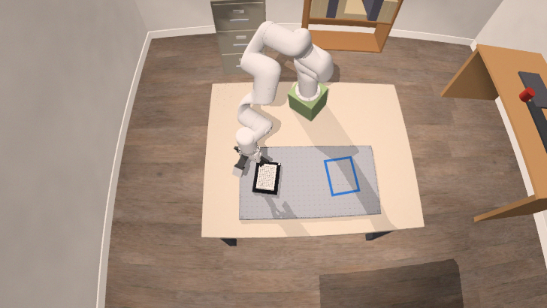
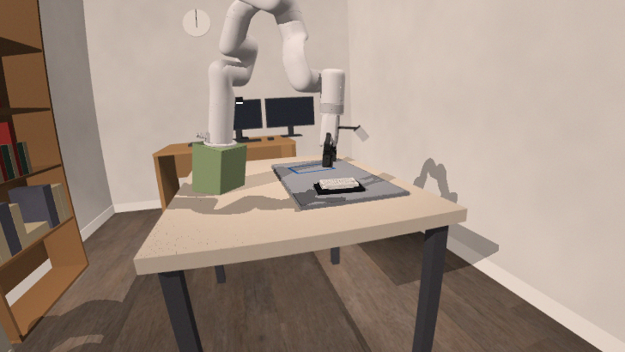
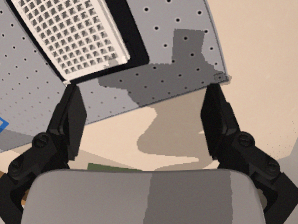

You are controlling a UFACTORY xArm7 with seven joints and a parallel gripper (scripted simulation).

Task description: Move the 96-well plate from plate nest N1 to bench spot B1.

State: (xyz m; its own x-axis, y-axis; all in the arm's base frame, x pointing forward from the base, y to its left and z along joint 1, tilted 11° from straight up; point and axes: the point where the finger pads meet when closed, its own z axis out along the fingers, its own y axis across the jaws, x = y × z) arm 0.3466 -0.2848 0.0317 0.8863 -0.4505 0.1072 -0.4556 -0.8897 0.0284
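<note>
Now: hand 10 cm above the white 96-well plate, 6 cm to the right of it and 5 cm short of it. From my hand the other things lie so: black plate nest N1: 11 cm below, 6 cm to the left, 5 cm ahead.
</note>
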